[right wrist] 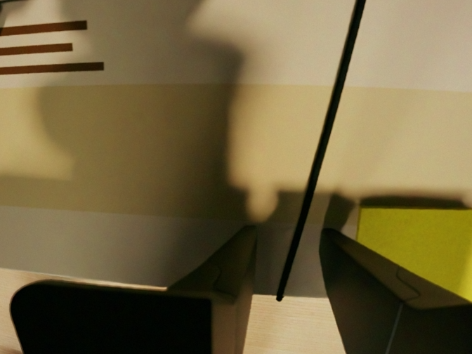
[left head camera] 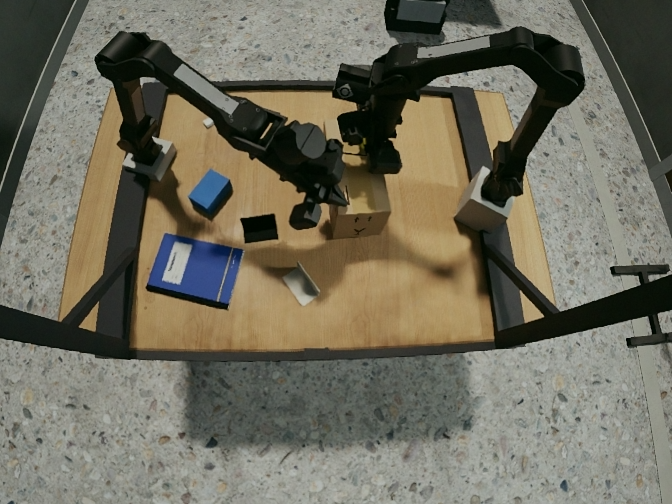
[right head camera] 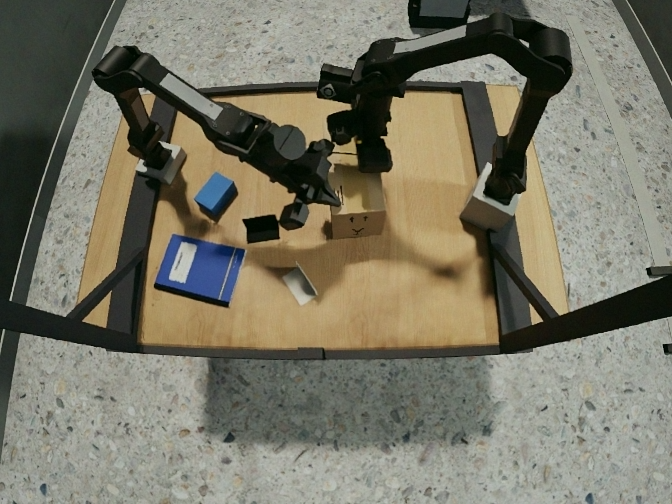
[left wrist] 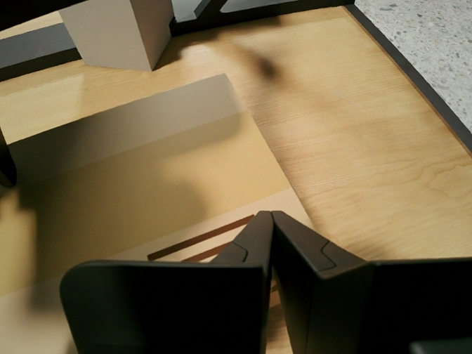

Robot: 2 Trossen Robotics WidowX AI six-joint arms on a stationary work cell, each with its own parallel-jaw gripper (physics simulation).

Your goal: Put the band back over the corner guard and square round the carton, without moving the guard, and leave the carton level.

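Note:
The carton [left head camera: 359,228] [right head camera: 347,227] [left wrist: 235,155] [right wrist: 150,125] stands on the table below both grippers, its printed face toward the bottom of the head views. The black band [right wrist: 325,142] [right head camera: 344,154] crosses its top at a slant in the right wrist view and reaches the carton's edge beside the yellow corner guard [right wrist: 415,245], apart from it. My right gripper [right wrist: 287,238] is partly open, with the band between its fingers, not pinched. The arm hides its tips in the head views. My left gripper [left wrist: 269,221] [left head camera: 346,201] [right head camera: 338,205] is shut and empty, over the carton's near-left top edge.
A blue block [left head camera: 210,190] [right head camera: 215,194], a blue book [left head camera: 203,271] [right head camera: 208,271] and a black angled piece [left head camera: 260,228] [right head camera: 263,230] lie left of the carton. A pale angled piece [left head camera: 299,284] [right head camera: 297,284] lies below it. The right arm's pale base [left wrist: 112,35] stands beyond the carton.

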